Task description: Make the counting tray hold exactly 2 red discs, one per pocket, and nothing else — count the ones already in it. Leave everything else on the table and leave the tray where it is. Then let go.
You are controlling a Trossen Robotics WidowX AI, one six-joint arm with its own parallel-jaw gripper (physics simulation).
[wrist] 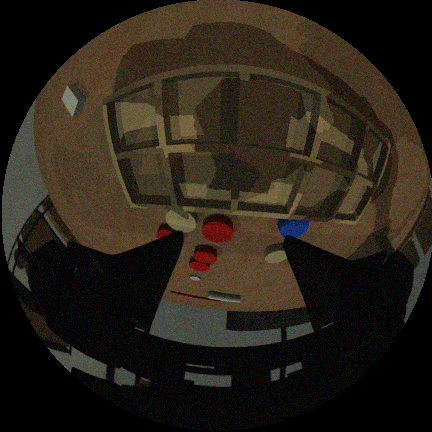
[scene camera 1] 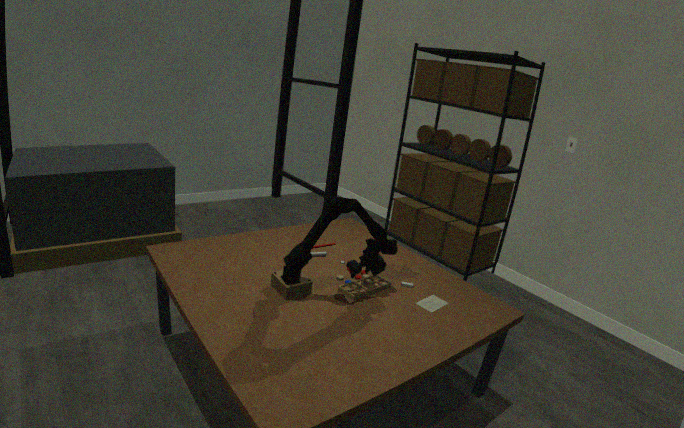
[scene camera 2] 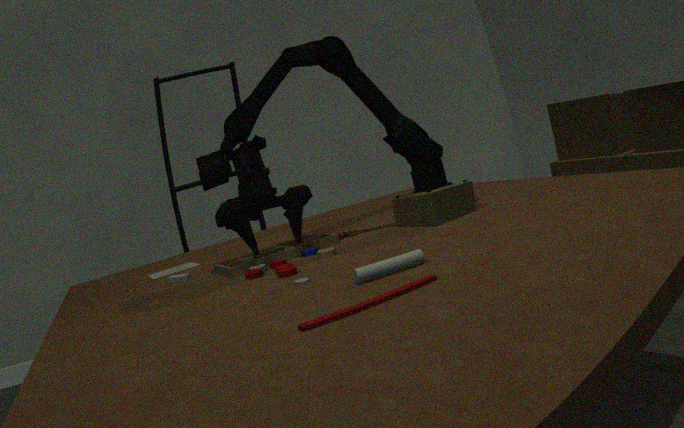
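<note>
The wooden counting tray (scene camera 1: 370, 292) (scene camera 2: 226, 270) (wrist: 180, 148) has two rows of pockets, and no disc shows in them in the wrist view, though shadow covers much of it. Several red discs lie on the table along the tray's long side: one red disc (scene camera 2: 277, 263) (wrist: 217, 228) close to the rim, another red disc (scene camera 2: 254, 273) (wrist: 164, 230) partly behind a finger, and a red disc (scene camera 2: 286, 271) (wrist: 205, 254) against or over one more. My gripper (scene camera 2: 277, 247) (wrist: 234, 238) is open and empty, low over the tray side, its fingers apart to either side of the nearest red disc in the wrist view.
A blue disc (scene camera 2: 309, 251) (wrist: 293, 227), cream discs (wrist: 180, 220) (wrist: 275, 256) and a small white disc (scene camera 2: 301, 280) (wrist: 195, 277) lie near the tray. A white cylinder (scene camera 2: 388, 265), a red rod (scene camera 2: 367, 303), a pale block (scene camera 1: 407, 284) and a paper square (scene camera 1: 432, 303) lie farther off.
</note>
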